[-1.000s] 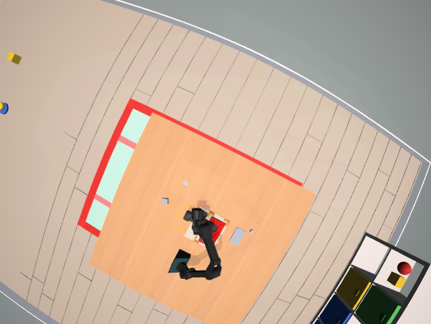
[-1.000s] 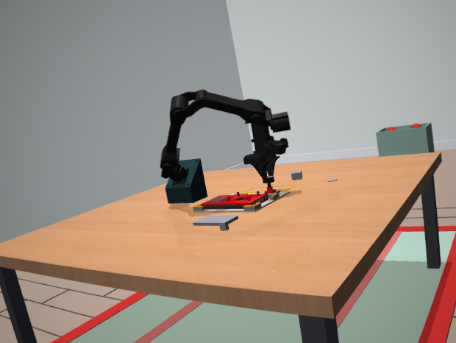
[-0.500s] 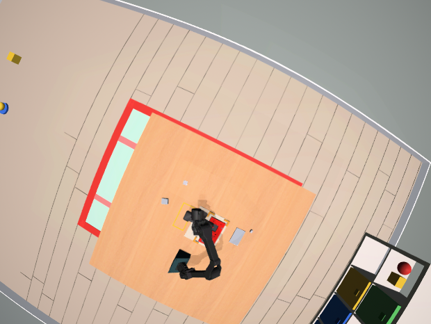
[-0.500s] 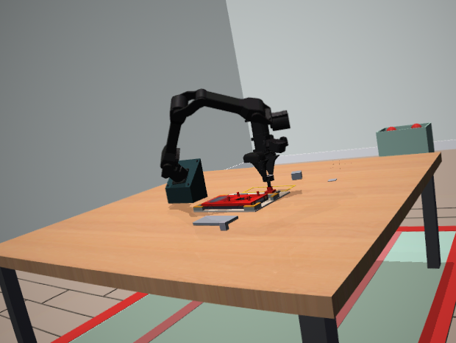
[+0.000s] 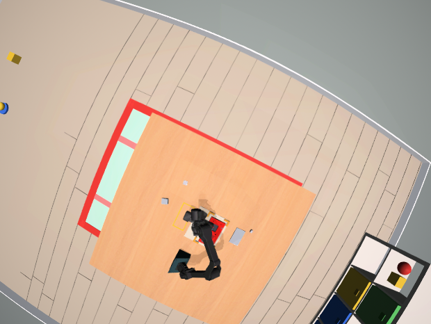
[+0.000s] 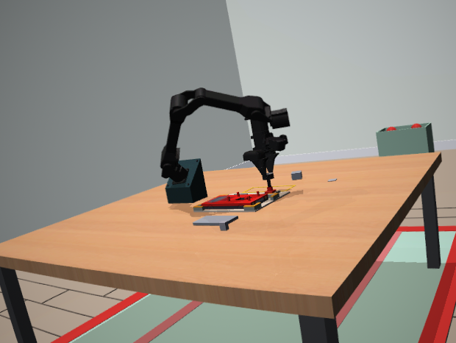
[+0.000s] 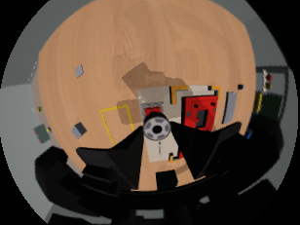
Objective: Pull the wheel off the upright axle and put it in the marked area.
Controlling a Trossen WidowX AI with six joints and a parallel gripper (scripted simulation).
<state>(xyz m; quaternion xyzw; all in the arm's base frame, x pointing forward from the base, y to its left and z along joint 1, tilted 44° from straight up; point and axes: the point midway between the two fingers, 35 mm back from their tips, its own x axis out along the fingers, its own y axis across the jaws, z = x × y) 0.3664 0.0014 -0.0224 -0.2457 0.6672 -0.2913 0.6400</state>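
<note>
Now: the upright axle 30 mm below my gripper tip. Round my gripper tip: wheel right at my gripper tip; grey block 10 mm behind, 260 mm to the left, 60 mm below; thin grey chip 160 mm ahead, 180 mm to the left, 70 mm below.
</note>
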